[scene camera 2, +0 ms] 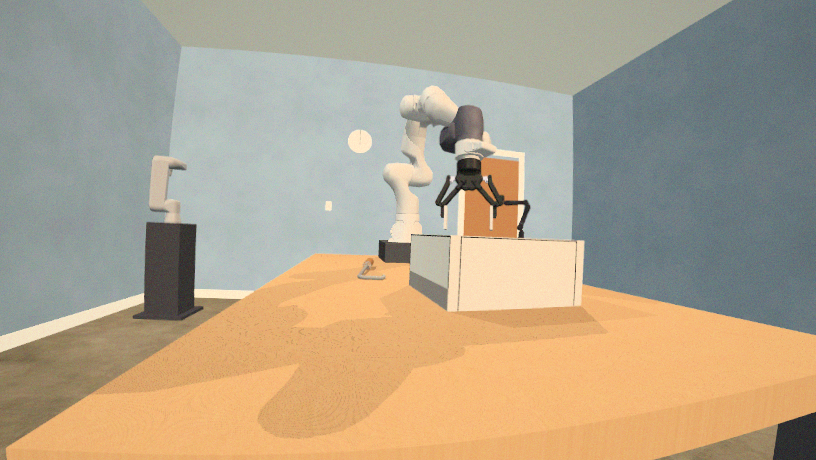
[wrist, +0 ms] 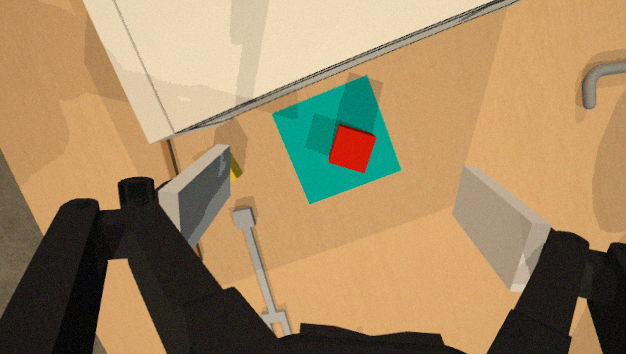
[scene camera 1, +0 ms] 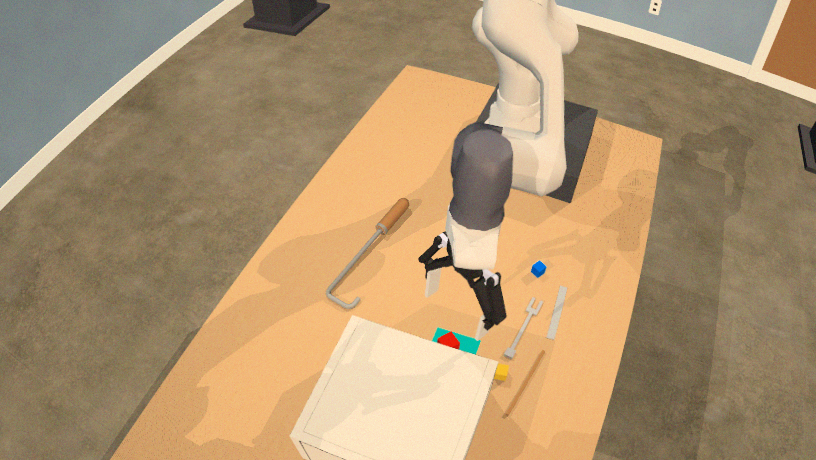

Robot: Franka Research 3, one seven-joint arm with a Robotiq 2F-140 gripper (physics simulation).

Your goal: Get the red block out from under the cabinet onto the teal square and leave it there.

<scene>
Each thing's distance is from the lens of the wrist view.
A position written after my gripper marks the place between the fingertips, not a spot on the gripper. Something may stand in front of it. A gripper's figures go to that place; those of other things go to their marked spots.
my gripper (wrist: 344,180): 19 cm
grey fork (wrist: 244,218): 37 cm
red block (wrist: 352,148): 31 cm
The marked spots on the red block and the grey fork are 14 cm apart.
</scene>
